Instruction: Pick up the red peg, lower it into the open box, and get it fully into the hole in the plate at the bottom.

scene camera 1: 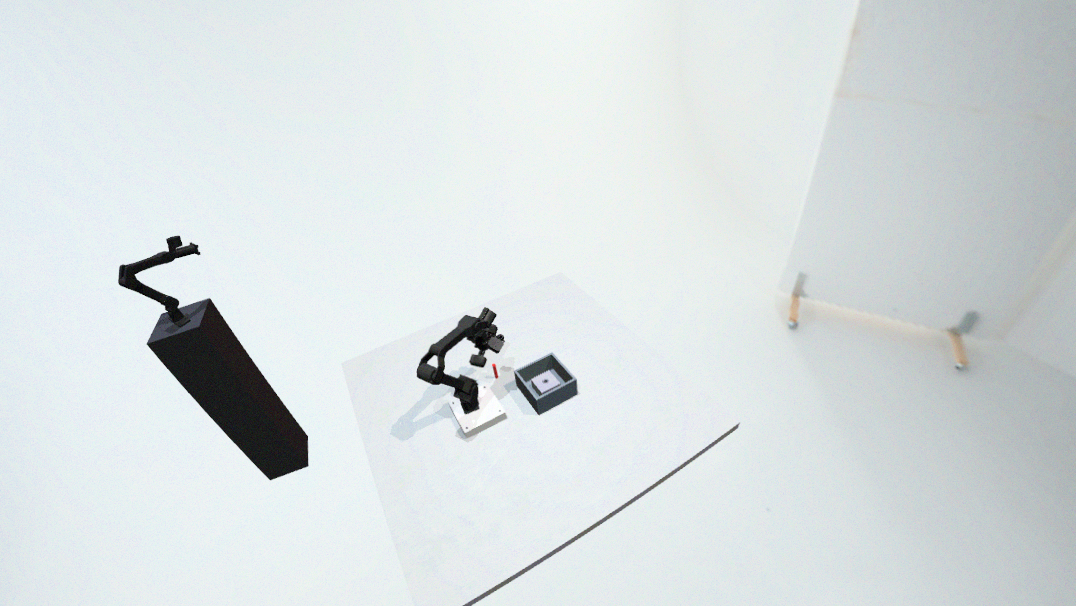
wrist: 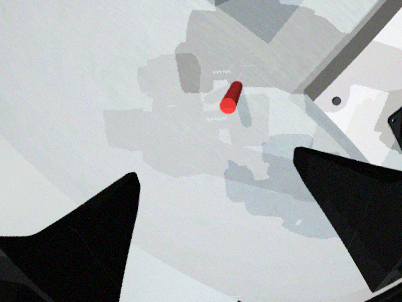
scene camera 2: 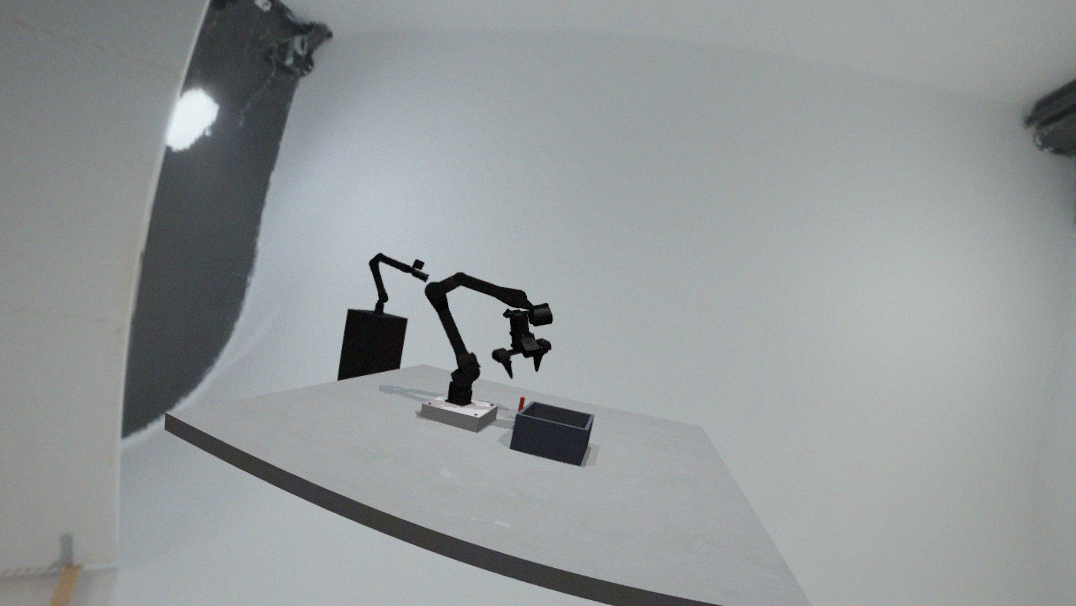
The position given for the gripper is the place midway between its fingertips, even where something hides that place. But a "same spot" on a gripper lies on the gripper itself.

gripper: scene camera 1; wrist 217, 167; scene camera 2
same spot on gripper: (scene camera 1: 492, 342) = (scene camera 2: 527, 340)
